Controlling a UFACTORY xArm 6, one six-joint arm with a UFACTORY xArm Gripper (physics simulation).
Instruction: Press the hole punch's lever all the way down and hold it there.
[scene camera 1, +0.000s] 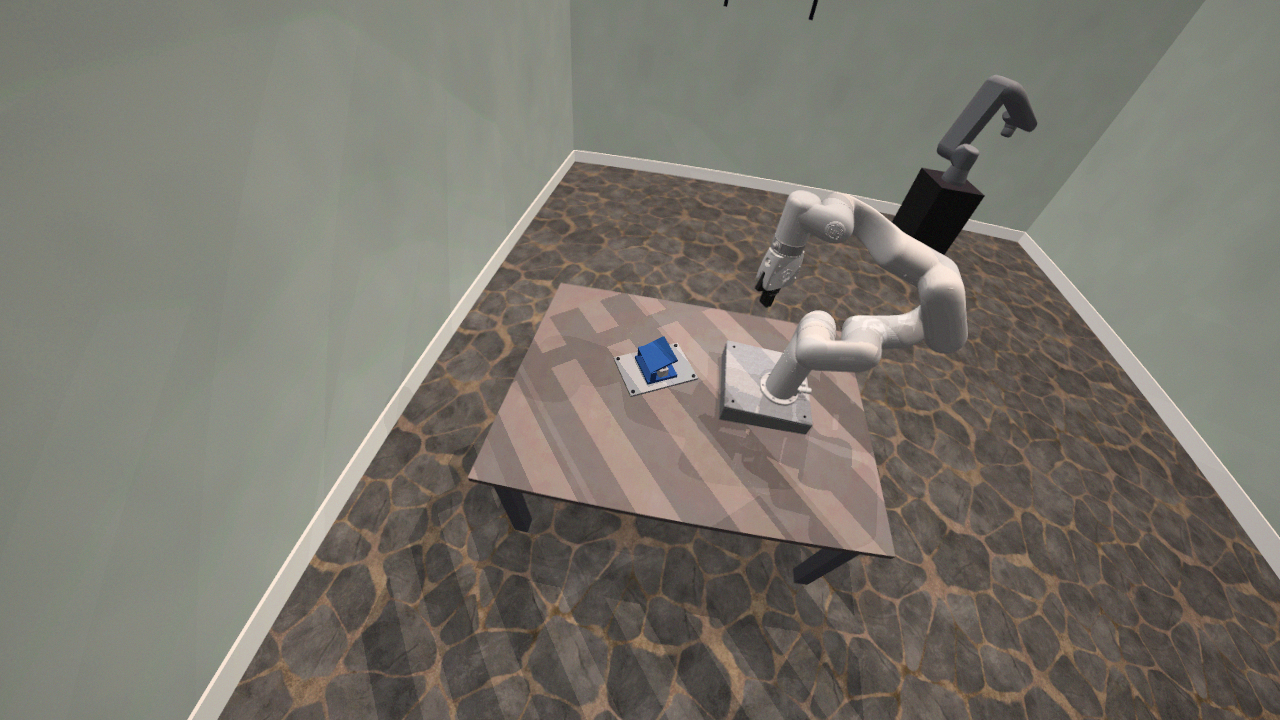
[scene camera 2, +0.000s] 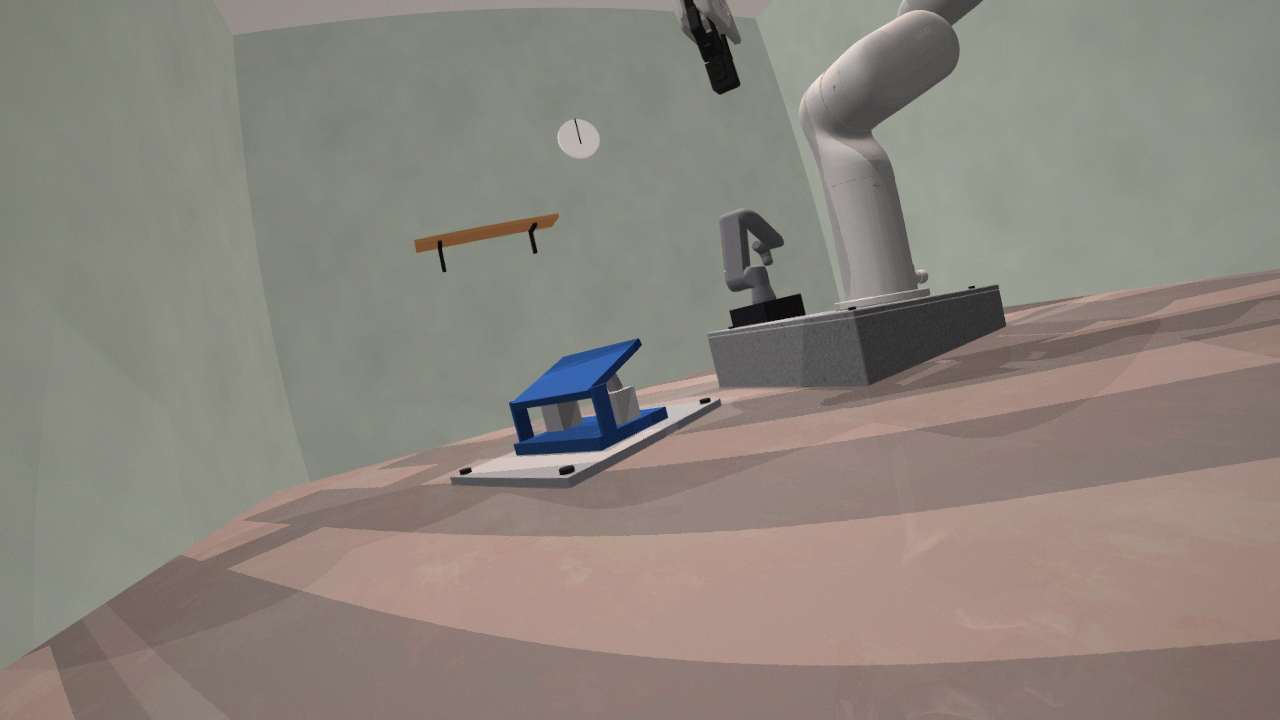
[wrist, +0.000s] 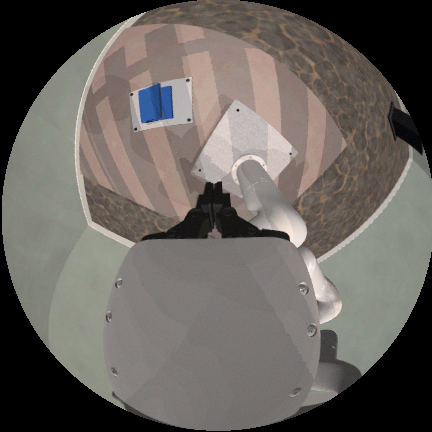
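Seen in the pictures: gripper, fingertip midpoint: (scene camera 1: 764, 303) (scene camera 2: 727, 88) (wrist: 214, 193); arm's base, origin of the base link: (scene camera 1: 778, 389) (scene camera 2: 882, 303) (wrist: 248, 170).
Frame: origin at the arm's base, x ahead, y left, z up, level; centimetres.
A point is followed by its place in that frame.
Observation:
The blue hole punch (scene camera 1: 657, 360) @(x 39.1, y -6.2, z 1.1 cm) (scene camera 2: 572, 385) @(x 40.9, y -5.4, z 0.3 cm) (wrist: 156, 104) @(x 35.5, y -9.0, z 2.7 cm) is on a light grey plate (scene camera 1: 631, 380) @(x 46.7, y -2.3, z -5.5 cm) (scene camera 2: 501, 472) @(x 49.4, y -5.9, z -5.5 cm) (wrist: 183, 102) @(x 30.2, y -11.8, z -5.5 cm) that lies on the table. Its lever (scene camera 1: 656, 351) @(x 39.5, y -9.8, z 1.4 cm) (scene camera 2: 581, 368) @(x 38.6, y -8.1, z 1.5 cm) (wrist: 150, 103) @(x 38.1, y -8.9, z 1.8 cm) is a slanted blue flap, raised at one end, with a gap between it and the blue base in scene camera 2. My gripper (scene camera 1: 767, 300) @(x 13.3, y -4.0, z 30.4 cm) (scene camera 2: 725, 87) @(x 13.3, y -4.0, z 30.4 cm) (wrist: 214, 193) @(x 13.3, y -4.0, z 30.4 cm) is shut with nothing between its fingers. It hangs high in the air, well away from the hole punch, and does not touch the lever.
The arm's grey base block (scene camera 1: 747, 416) @(x 10.7, y 10.1, z -2.1 cm) (scene camera 2: 787, 360) @(x 17.2, y -2.2, z -3.3 cm) (wrist: 220, 145) @(x 12.7, y -3.6, z 0.9 cm) stands on the table (scene camera 1: 572, 447) @(x 61.8, y 23.6, z -6.3 cm) (scene camera 2: 805, 582) @(x 46.4, y 27.1, z -6.3 cm) (wrist: 115, 155) @(x 55.7, y 17.0, z -6.3 cm) beside the punch plate. A second grey arm on a black pedestal (scene camera 1: 938, 210) (scene camera 2: 768, 309) stands beyond the table. A wall shelf (scene camera 2: 487, 232) and a clock (scene camera 2: 578, 138) hang on the wall.

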